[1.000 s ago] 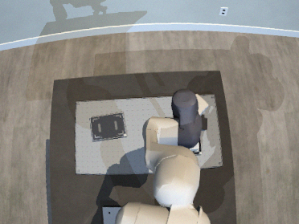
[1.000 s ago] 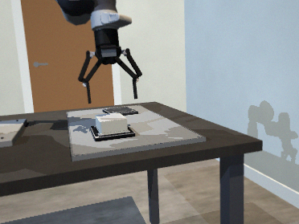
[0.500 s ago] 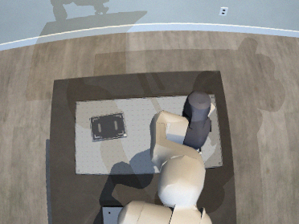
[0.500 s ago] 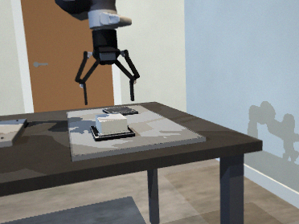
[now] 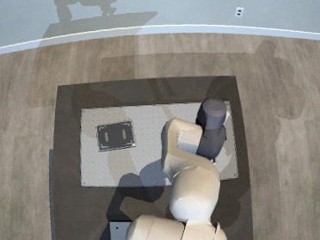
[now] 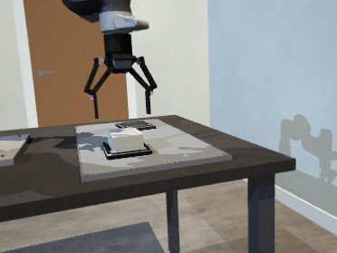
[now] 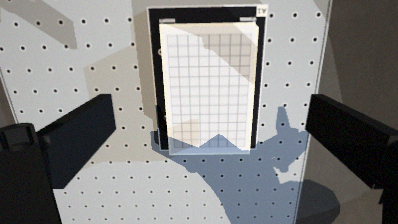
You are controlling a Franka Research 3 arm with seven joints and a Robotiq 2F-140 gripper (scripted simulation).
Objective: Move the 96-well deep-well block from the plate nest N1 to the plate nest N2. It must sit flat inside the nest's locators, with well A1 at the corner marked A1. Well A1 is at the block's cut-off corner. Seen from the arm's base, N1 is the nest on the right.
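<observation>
Now: the 96-well deep-well block 8 cm below my hand. From my hand the other things lie so: black plate nest (11 cm ahead, 34 cm to the left, 10 cm below); then A1 mark (6 cm behind, 7 cm to the right, 10 cm below).
</observation>
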